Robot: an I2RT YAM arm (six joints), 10 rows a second.
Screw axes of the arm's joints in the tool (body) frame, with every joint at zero. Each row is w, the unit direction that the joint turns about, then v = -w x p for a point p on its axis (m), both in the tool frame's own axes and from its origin. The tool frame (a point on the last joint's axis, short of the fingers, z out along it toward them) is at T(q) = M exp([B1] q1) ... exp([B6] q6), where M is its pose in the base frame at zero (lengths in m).
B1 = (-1, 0, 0, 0, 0.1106, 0)
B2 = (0, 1, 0, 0.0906, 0, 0.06)
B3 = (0, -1, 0, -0.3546, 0, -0.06)
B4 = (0, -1, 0, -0.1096, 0, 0)
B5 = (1, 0, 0, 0, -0.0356, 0)
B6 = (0, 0, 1, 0, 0, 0)
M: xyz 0.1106 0 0.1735 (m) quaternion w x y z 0.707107 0 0.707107 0
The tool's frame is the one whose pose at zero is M.
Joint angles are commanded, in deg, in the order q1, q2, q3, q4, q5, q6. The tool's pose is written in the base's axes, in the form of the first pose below.
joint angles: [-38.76 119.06 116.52 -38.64 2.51 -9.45]
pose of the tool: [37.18 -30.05 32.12 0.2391 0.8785 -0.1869 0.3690]
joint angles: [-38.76 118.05 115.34 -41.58 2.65 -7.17]
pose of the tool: [36.56 -29.56 31.83 0.2594 0.8840 -0.1711 0.3492]
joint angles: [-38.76 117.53 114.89 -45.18 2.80 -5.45]
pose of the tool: [36.00 -29.13 31.51 0.2758 0.8911 -0.1565 0.3247]
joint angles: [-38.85 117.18 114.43 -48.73 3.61 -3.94]
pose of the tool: [35.40 -28.80 31.08 0.2929 0.8970 -0.1480 0.2961]
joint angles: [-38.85 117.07 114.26 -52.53 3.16 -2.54]
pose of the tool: [34.93 -28.39 30.64 0.3051 0.9042 -0.1298 0.2692]
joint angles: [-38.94 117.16 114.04 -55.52 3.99 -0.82]
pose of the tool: [34.49 -28.19 30.15 0.3231 0.9064 -0.1234 0.2426]
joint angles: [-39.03 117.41 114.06 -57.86 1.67 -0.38]
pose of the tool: [34.30 -27.94 29.74 0.3239 0.9127 -0.0971 0.2293]
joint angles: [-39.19 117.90 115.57 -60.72 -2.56 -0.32]
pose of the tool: [34.24 -27.71 29.91 0.3186 0.9186 -0.0583 0.2266]
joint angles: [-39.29 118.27 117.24 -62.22 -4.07 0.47]
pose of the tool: [34.24 -27.69 30.38 0.3229 0.9171 -0.0442 0.2295]
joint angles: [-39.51 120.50 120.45 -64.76 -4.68 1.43]
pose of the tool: [34.57 -28.13 30.17 0.3327 0.9167 -0.0334 0.2190]
